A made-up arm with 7 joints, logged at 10 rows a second.
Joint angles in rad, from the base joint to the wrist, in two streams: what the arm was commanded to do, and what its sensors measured. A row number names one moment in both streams.
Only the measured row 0 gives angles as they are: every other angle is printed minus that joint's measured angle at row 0.
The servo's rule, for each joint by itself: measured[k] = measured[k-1] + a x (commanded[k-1-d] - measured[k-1]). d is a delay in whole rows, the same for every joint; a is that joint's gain. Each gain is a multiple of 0.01, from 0.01 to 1. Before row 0 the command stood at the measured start. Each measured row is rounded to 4 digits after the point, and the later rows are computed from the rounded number. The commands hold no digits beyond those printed.
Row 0, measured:
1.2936 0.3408 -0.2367 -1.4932 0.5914 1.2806 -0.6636
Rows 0 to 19, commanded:
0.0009 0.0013 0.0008 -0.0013 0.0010 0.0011 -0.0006
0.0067 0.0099 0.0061 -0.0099 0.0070 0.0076 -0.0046
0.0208 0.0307 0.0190 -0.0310 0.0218 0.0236 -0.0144
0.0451 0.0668 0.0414 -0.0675 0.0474 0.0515 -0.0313
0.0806 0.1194 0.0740 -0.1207 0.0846 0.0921 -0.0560
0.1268 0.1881 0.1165 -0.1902 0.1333 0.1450 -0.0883
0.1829 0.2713 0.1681 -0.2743 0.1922 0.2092 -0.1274
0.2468 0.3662 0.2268 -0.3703 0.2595 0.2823 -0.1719
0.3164 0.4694 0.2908 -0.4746 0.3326 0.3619 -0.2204
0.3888 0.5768 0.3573 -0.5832 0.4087 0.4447 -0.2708
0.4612 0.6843 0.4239 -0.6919 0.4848 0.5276 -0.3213
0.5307 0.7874 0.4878 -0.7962 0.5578 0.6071 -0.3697
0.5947 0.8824 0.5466 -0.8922 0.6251 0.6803 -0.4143
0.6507 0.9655 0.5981 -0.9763 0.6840 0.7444 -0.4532
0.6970 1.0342 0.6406 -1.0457 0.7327 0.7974 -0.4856
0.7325 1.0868 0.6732 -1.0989 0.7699 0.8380 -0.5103
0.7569 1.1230 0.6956 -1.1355 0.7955 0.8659 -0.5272
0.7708 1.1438 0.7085 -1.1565 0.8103 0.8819 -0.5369
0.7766 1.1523 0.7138 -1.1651 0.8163 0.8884 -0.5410
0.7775 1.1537 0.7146 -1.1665 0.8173 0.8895 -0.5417
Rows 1 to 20, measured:
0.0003 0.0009 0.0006 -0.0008 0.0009 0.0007 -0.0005
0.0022 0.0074 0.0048 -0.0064 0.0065 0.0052 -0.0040
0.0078 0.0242 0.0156 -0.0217 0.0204 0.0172 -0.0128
0.0190 0.0549 0.0352 -0.0501 0.0450 0.0395 -0.0285
0.0375 0.1013 0.0647 -0.0939 0.0810 0.0737 -0.0519
0.0643 0.1638 0.1041 -0.1536 0.1286 0.1200 -0.0828
0.0999 0.2412 0.1527 -0.2284 0.1865 0.1780 -0.1207
0.1440 0.3312 0.2090 -0.3164 0.2529 0.2458 -0.1642
0.1957 0.4307 0.2712 -0.4145 0.3254 0.3213 -0.2120
0.2536 0.5359 0.3366 -0.5191 0.4012 0.4015 -0.2620
0.3159 0.6427 0.4029 -0.6262 0.4773 0.4835 -0.3124
0.3803 0.7469 0.4674 -0.7316 0.5506 0.5638 -0.3611
0.4446 0.8445 0.5276 -0.8312 0.6184 0.6395 -0.4063
0.5064 0.9316 0.5812 -0.9212 0.6781 0.7077 -0.4462
0.5636 1.0055 0.6263 -0.9984 0.7278 0.7660 -0.4797
0.6143 1.0640 0.6619 -1.0607 0.7661 0.8128 -0.5057
0.6571 1.1065 0.6875 -1.1071 0.7929 0.8473 -0.5240
0.6912 1.1334 0.7035 -1.1377 0.8087 0.8698 -0.5350
0.7168 1.1470 0.7113 -1.1547 0.8156 0.8819 -0.5401
0.7350 1.1518 0.7138 -1.1620 0.8171 0.8868 -0.5415
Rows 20 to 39, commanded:
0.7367 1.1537 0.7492 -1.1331 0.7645 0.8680 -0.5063
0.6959 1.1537 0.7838 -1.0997 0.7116 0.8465 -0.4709
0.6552 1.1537 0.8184 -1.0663 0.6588 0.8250 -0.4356
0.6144 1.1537 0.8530 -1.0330 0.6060 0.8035 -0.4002
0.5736 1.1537 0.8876 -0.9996 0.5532 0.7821 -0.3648
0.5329 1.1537 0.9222 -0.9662 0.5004 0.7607 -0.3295
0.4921 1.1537 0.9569 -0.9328 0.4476 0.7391 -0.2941
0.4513 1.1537 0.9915 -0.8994 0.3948 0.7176 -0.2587
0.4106 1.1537 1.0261 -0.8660 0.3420 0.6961 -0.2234
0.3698 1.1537 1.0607 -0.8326 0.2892 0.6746 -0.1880
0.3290 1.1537 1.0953 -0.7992 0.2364 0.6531 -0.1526
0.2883 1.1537 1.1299 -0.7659 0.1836 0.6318 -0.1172
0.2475 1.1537 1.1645 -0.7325 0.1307 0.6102 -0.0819
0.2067 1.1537 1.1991 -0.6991 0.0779 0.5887 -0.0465
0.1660 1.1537 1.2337 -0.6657 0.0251 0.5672 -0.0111
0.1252 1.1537 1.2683 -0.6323 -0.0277 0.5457 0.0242
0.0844 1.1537 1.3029 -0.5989 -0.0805 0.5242 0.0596
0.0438 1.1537 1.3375 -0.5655 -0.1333 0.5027 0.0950
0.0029 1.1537 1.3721 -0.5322 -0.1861 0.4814 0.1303
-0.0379 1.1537 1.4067 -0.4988 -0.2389 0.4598 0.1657
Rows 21 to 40, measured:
0.7355 1.1532 0.7407 -1.1441 0.7692 0.8746 -0.5116
0.7236 1.1536 0.7735 -1.1166 0.7168 0.8563 -0.4770
0.7031 1.1537 0.8076 -1.0854 0.6640 0.8360 -0.4418
0.6765 1.1537 0.8421 -1.0529 0.6112 0.8149 -0.4064
0.6456 1.1537 0.8767 -1.0199 0.5584 0.7936 -0.3710
0.6118 1.1537 0.9113 -0.9866 0.5056 0.7722 -0.3357
0.5759 1.1537 0.9460 -0.9532 0.4528 0.7507 -0.3003
0.5385 1.1537 0.9806 -0.9198 0.4000 0.7292 -0.2649
0.5001 1.1537 1.0152 -0.8864 0.3472 0.7077 -0.2296
0.4610 1.1537 1.0498 -0.8530 0.2944 0.6862 -0.1942
0.4214 1.1537 1.0844 -0.8196 0.2416 0.6647 -0.1588
0.3815 1.1537 1.1190 -0.7863 0.1888 0.6433 -0.1234
0.3413 1.1537 1.1536 -0.7529 0.1359 0.6218 -0.0881
0.3009 1.1537 1.1882 -0.7195 0.0831 0.6003 -0.0527
0.2604 1.1537 1.2228 -0.6861 0.0303 0.5788 -0.0173
0.2198 1.1537 1.2574 -0.6527 -0.0225 0.5573 0.0180
0.1792 1.1537 1.2920 -0.6193 -0.0753 0.5358 0.0534
0.1386 1.1537 1.3266 -0.5859 -0.1281 0.5143 0.0888
0.0979 1.1537 1.3612 -0.5526 -0.1809 0.4929 0.1241
0.0572 1.1537 1.3958 -0.5192 -0.2337 0.4714 0.1595

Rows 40 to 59, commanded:
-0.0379 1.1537 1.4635 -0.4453 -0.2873 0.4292 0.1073
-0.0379 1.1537 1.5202 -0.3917 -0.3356 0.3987 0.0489
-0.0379 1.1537 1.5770 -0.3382 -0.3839 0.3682 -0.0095
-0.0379 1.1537 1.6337 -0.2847 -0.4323 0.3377 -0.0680
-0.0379 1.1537 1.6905 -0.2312 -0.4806 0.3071 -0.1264
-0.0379 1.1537 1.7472 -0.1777 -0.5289 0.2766 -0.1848
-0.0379 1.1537 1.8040 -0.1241 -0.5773 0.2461 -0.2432
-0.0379 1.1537 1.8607 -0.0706 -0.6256 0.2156 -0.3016
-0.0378 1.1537 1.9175 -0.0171 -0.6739 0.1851 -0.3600
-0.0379 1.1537 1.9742 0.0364 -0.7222 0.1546 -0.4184
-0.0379 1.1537 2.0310 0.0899 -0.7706 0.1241 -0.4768
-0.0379 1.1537 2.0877 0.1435 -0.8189 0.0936 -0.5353
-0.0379 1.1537 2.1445 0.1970 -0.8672 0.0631 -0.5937
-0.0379 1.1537 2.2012 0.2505 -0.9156 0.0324 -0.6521
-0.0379 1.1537 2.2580 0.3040 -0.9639 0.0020 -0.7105
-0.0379 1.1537 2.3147 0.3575 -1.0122 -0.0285 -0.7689
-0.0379 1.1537 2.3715 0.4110 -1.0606 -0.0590 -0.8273
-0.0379 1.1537 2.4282 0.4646 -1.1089 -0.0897 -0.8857
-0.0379 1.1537 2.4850 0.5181 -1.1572 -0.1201 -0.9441
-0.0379 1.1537 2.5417 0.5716 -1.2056 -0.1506 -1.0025
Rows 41 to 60, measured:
0.0287 1.1537 1.4473 -0.4734 -0.2825 0.4440 0.1151
0.0087 1.1537 1.5027 -0.4227 -0.3308 0.4146 0.0588
-0.0053 1.1537 1.5592 -0.3703 -0.3791 0.3844 0.0007
-0.0151 1.1537 1.6158 -0.3172 -0.4275 0.3540 -0.0577
-0.0219 1.1537 1.6726 -0.2639 -0.4758 0.3235 -0.1161
-0.0267 1.1537 1.7293 -0.2105 -0.5241 0.2930 -0.1745
-0.0301 1.1537 1.7861 -0.1569 -0.5725 0.2625 -0.2329
-0.0324 1.1537 1.8428 -0.1034 -0.6208 0.2320 -0.2913
-0.0340 1.1537 1.8996 -0.0499 -0.6691 0.2015 -0.3497
-0.0352 1.1537 1.9563 0.0036 -0.7174 0.1710 -0.4081
-0.0360 1.1537 2.0131 0.0571 -0.7658 0.1405 -0.4665
-0.0366 1.1537 2.0698 0.1107 -0.8141 0.1100 -0.5250
-0.0370 1.1537 2.1266 0.1642 -0.8624 0.0795 -0.5834
-0.0373 1.1537 2.1833 0.2177 -0.9108 0.0489 -0.6418
-0.0375 1.1537 2.2401 0.2712 -0.9591 0.0184 -0.7002
-0.0376 1.1537 2.2968 0.3247 -1.0074 -0.0121 -0.7586
-0.0377 1.1537 2.3536 0.3782 -1.0558 -0.0426 -0.8170
-0.0378 1.1537 2.4103 0.4318 -1.1041 -0.0732 -0.8754
-0.0378 1.1537 2.4671 0.4853 -1.1524 -0.1037 -0.9338
-0.0378 1.1537 2.5238 0.5388 -1.2008 -0.1342 -0.9922

